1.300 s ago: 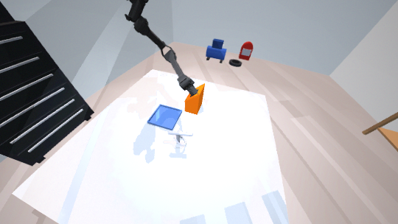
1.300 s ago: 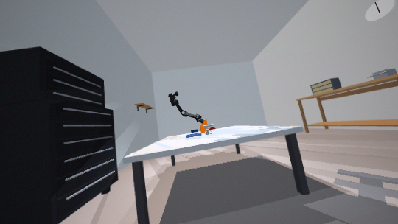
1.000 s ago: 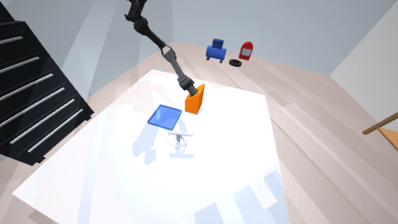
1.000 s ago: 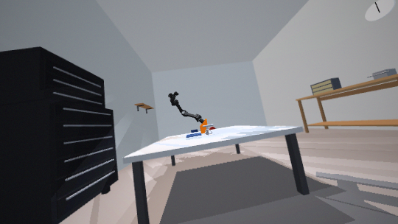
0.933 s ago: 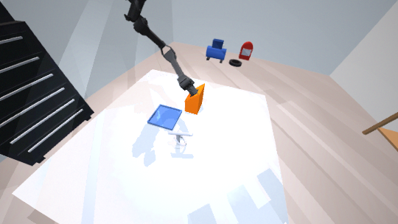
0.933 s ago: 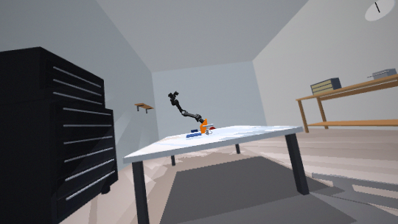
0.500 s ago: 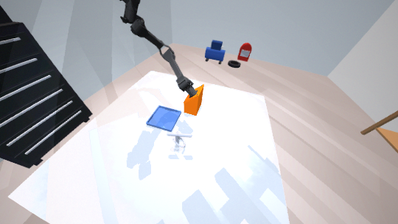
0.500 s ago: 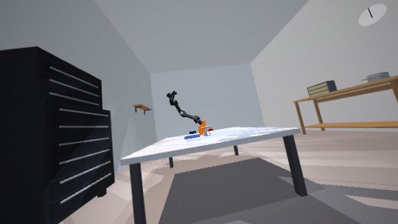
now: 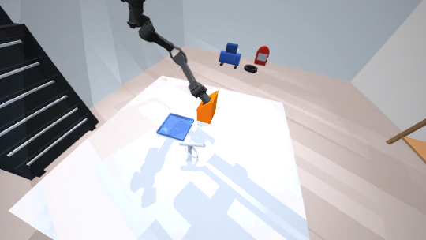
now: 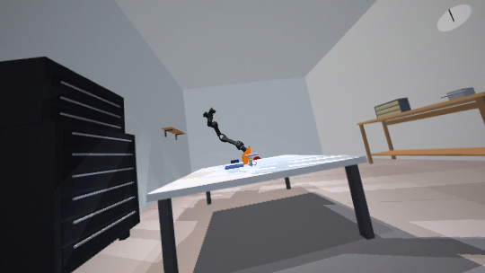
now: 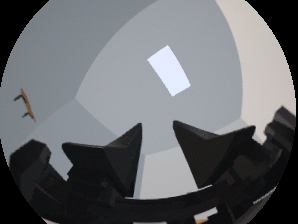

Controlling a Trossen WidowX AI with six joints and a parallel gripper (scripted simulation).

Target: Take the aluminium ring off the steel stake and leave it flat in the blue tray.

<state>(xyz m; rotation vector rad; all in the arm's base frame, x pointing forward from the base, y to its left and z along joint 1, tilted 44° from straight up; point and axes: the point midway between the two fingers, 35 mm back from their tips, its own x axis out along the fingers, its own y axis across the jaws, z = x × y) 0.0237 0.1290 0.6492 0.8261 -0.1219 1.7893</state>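
The aluminium ring is 72 cm below my gripper tip, 35 cm ahead of it and 34 cm to the left of it. Round my gripper tip: blue tray: 74 cm below, 19 cm ahead, 17 cm to the left.
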